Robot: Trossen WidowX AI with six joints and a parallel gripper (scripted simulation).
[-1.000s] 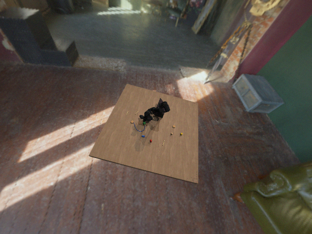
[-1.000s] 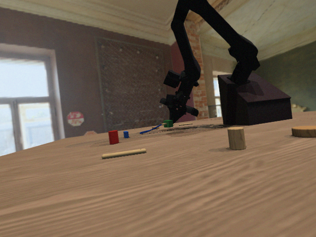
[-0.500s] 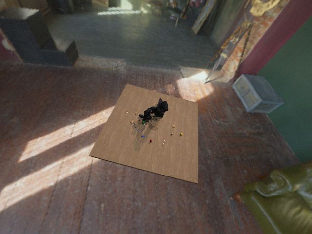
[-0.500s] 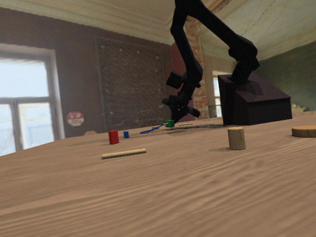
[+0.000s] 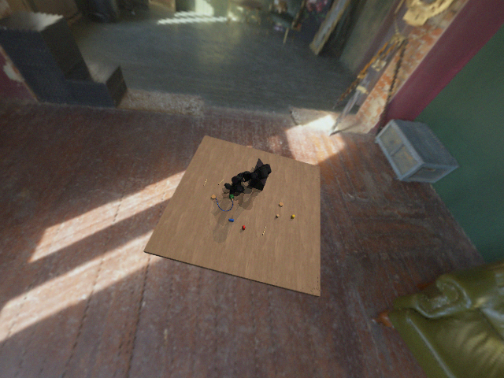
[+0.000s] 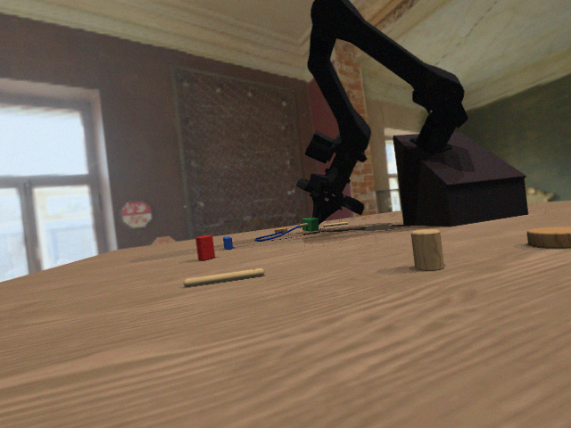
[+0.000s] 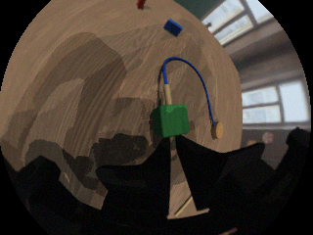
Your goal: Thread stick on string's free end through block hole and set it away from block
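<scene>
Right now my gripper tip is 140 mm to the left of the round wooden button, 40 mm short of it and 10 mm above it. Round my gripper tip: green block: 20 mm ahead, 10 mm to the left; blue block: 240 mm ahead, 50 mm to the left, 10 mm below; red block: 290 mm ahead, 150 mm to the left.
</scene>
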